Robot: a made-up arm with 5 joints.
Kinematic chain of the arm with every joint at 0, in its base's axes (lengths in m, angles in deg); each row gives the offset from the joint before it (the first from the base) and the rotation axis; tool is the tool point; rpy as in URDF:
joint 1: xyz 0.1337 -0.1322 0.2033 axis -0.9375 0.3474 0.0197
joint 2: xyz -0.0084 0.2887 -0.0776 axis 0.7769 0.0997 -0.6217
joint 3: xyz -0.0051 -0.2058 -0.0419 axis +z
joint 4: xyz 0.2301 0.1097 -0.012 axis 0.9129 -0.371 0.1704
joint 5: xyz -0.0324 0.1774 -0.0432 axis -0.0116 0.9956 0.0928
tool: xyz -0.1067 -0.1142 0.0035 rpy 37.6 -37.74 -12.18
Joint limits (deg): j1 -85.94..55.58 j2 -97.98..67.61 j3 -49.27..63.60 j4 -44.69..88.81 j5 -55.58..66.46
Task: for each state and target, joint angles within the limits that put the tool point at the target. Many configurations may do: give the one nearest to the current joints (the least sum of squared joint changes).
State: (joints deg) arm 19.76 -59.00 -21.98 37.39 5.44
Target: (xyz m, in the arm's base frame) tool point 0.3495 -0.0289 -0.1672
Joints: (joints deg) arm 52.10 -72.82 -49.27 41.60 -34.17
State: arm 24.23 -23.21 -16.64 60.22 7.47
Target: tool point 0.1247 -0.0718 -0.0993
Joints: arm 51.30 -19.17 5.36 59.94 3.48
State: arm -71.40 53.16 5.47 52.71 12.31
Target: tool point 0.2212 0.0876 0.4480
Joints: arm -82.56 47.33 -13.17 53.03 -6.08
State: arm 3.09 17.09 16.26 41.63 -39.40
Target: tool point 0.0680 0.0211 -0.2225
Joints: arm 47.13 37.43 27.59 24.04 -55.58
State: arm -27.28 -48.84 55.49 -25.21 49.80
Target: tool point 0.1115 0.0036 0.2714
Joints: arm -47.57 -82.06 63.60 -26.28 9.63
